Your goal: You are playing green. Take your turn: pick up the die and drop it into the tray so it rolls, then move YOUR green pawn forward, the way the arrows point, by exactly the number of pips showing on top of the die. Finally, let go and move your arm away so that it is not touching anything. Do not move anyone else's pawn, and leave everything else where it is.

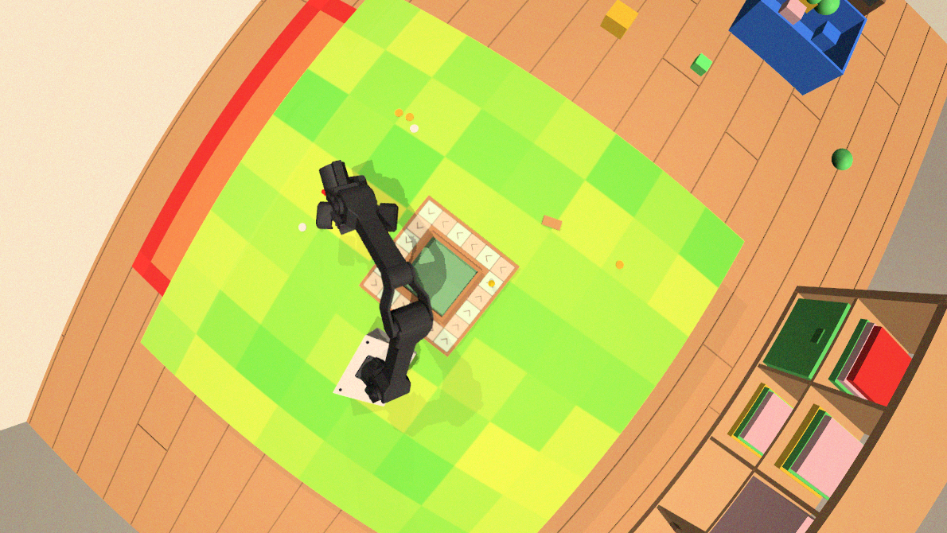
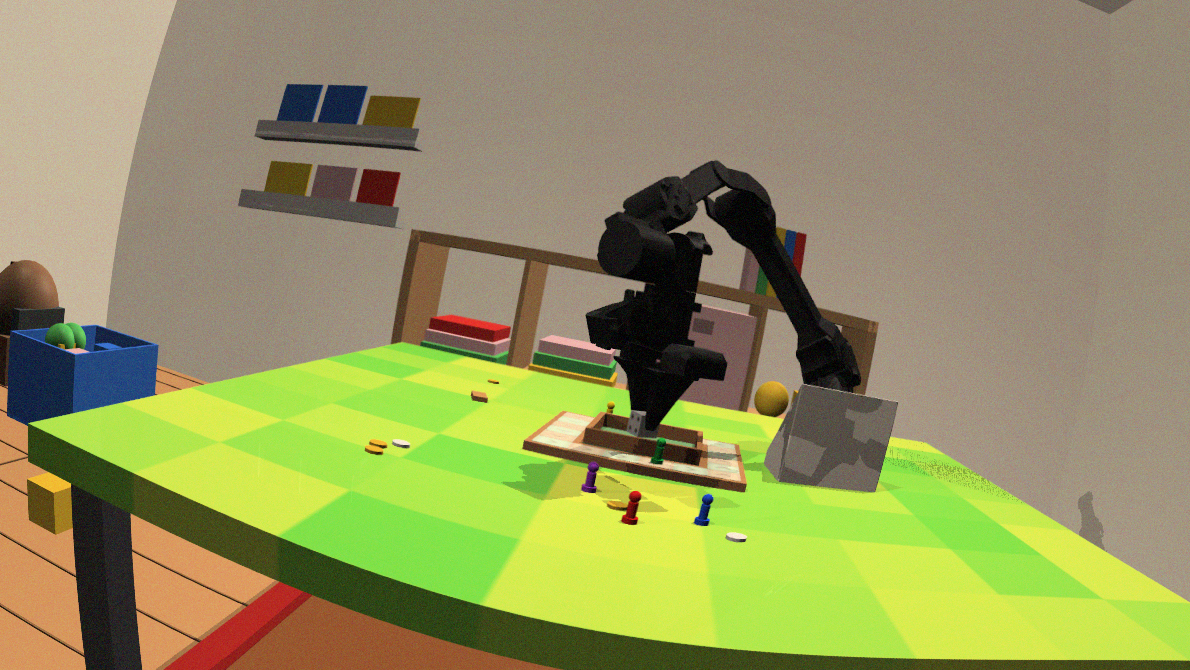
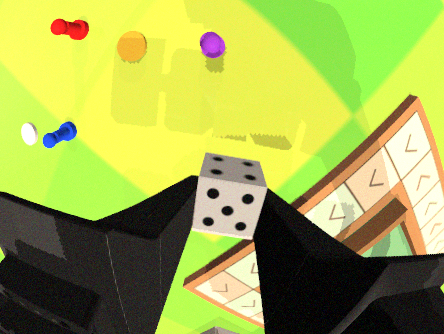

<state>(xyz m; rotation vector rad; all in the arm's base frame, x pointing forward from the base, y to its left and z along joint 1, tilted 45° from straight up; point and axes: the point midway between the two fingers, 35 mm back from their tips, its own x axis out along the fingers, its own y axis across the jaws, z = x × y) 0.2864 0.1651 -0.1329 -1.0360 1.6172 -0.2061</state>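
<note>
Right now my gripper tip is 3 cm past the green pawn, 10 cm to the left of it and 5 cm above it. Round my gripper tip: blue pawn: 8 cm behind, 11 cm to the left, 6 cm below; purple pawn: 4 cm ahead, 5 cm to the left, 6 cm below; white die: right at my gripper tip.
</note>
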